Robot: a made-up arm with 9 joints. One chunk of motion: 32 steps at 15 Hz.
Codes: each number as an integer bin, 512 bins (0 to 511) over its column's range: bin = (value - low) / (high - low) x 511, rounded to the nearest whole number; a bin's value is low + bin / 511 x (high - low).
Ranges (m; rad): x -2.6..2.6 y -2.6..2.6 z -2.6..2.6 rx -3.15..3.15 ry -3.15..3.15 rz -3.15..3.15
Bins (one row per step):
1: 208 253 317 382 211 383
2: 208 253 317 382 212 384
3: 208 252 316 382 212 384
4: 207 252 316 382 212 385
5: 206 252 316 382 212 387
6: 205 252 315 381 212 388
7: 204 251 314 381 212 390
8: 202 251 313 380 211 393
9: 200 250 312 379 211 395
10: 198 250 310 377 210 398
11: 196 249 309 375 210 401
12: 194 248 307 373 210 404
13: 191 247 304 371 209 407
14: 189 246 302 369 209 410
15: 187 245 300 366 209 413
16: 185 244 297 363 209 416
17: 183 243 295 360 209 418
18: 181 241 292 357 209 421
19: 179 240 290 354 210 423
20: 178 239 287 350 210 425
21: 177 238 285 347 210 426
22: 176 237 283 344 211 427
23: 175 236 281 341 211 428
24: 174 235 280 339 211 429
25: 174 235 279 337 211 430
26: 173 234 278 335 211 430
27: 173 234 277 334 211 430
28: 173 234 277 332 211 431
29: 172 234 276 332 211 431
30: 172 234 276 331 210 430
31: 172 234 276 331 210 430
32: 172 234 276 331 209 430
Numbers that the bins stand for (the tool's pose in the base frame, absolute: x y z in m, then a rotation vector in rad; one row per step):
1: -0.4834 -0.0254 0.6258 1.5596 -0.5486 1.5719
2: -0.4834 -0.0254 0.6258 1.5596 -0.5363 1.5842
3: -0.4834 -0.0356 0.6157 1.5596 -0.5363 1.5842
4: -0.4935 -0.0356 0.6157 1.5596 -0.5363 1.5966
5: -0.5037 -0.0356 0.6157 1.5596 -0.5363 1.6212
6: -0.5139 -0.0356 0.6055 1.5473 -0.5363 1.6336
7: -0.5241 -0.0458 0.5953 1.5473 -0.5363 1.6582
8: -0.5444 -0.0458 0.5851 1.5349 -0.5486 1.6952
9: -0.5648 -0.0560 0.5750 1.5226 -0.5486 1.7199
10: -0.5851 -0.0560 0.5546 1.4979 -0.5610 1.7568
11: -0.6055 -0.0661 0.5444 1.4733 -0.5610 1.7938
12: -0.6258 -0.0763 0.5241 1.4486 -0.5610 1.8308
13: -0.6564 -0.0865 0.4935 1.4240 -0.5733 1.8678
14: -0.6767 -0.0967 0.4732 1.3993 -0.5733 1.9048
15: -0.6971 -0.1068 0.4528 1.3623 -0.5733 1.9418
16: -0.7174 -0.1170 0.4223 1.3253 -0.5733 1.9788
17: -0.7378 -0.1272 0.4020 1.2884 -0.5733 2.0034
18: -0.7581 -0.1476 0.3714 1.2514 -0.5733 2.0404
19: -0.7785 -0.1577 0.3511 1.2144 -0.5610 2.0651
20: -0.7886 -0.1679 0.3205 1.1651 -0.5610 2.0897
21: -0.7988 -0.1781 0.3002 1.1281 -0.5610 2.1021
22: -0.8090 -0.1883 0.2798 1.0911 -0.5486 2.1144
23: -0.8192 -0.1984 0.2595 1.0541 -0.5486 2.1267
24: -0.8294 -0.2086 0.2493 1.0295 -0.5486 2.1390
25: -0.8294 -0.2086 0.2391 1.0048 -0.5486 2.1514
26: -0.8395 -0.2188 0.2290 0.9801 -0.5486 2.1514
27: -0.8395 -0.2188 0.2188 0.9678 -0.5486 2.1514
28: -0.8395 -0.2188 0.2188 0.9432 -0.5486 2.1637
29: -0.8497 -0.2188 0.2086 0.9432 -0.5486 2.1637
30: -0.8497 -0.2188 0.2086 0.9308 -0.5610 2.1514
31: -0.8497 -0.2188 0.2086 0.9308 -0.5610 2.1514
32: -0.8497 -0.2188 0.2086 0.9308 -0.5733 2.1514

